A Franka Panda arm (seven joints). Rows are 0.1 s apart.
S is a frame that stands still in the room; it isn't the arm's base.
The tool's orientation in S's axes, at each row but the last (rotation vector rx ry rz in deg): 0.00, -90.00, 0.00; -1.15, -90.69, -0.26; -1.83, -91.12, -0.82; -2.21, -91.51, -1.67; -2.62, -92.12, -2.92; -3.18, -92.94, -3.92; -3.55, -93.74, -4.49
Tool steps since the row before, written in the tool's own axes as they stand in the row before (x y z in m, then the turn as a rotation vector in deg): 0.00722, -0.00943, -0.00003, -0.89, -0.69, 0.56; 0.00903, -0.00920, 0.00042, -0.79, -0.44, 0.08; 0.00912, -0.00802, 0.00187, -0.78, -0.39, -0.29; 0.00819, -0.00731, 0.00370, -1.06, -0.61, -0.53; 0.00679, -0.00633, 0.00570, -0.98, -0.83, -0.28; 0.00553, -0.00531, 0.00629, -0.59, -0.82, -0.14; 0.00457, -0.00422, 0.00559, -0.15, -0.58, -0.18
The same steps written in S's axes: 0.00003, -0.00943, 0.00722, -0.56, -0.69, -0.89; -0.00067, -0.00910, 0.00911, -0.08, -0.45, -0.79; -0.00228, -0.00786, 0.00917, 0.29, -0.41, -0.77; -0.00423, -0.00709, 0.00813, 0.53, -0.64, -1.04; -0.00633, -0.00598, 0.00654, 0.27, -0.84, -0.97; -0.00697, -0.00483, 0.00514, 0.11, -0.82, -0.59; -0.00623, -0.00374, 0.00414, 0.14, -0.59, -0.15
